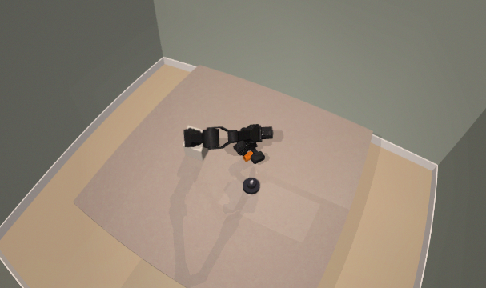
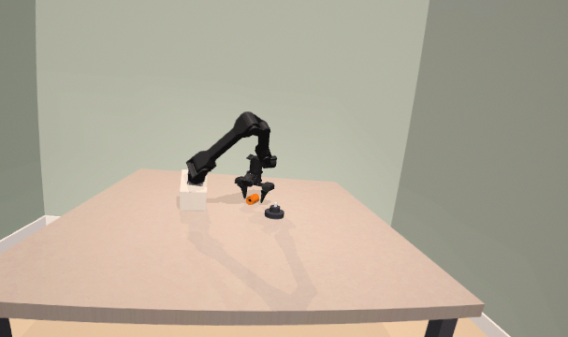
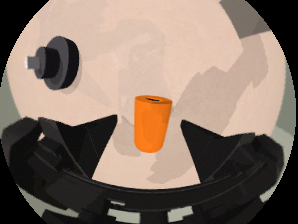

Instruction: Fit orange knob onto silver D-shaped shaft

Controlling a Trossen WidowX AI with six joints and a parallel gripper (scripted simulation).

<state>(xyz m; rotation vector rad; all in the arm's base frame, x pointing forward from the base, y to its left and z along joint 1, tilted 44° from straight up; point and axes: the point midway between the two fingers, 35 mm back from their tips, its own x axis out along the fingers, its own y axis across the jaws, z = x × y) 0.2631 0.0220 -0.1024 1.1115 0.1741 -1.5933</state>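
The orange knob is 1 cm ahead of my gripper tip, 1 cm to the left of it and 1 cm above it. Also, from my gripper tip: round pedestal 8 cm ahead, 15 cm to the right, 2 cm above.
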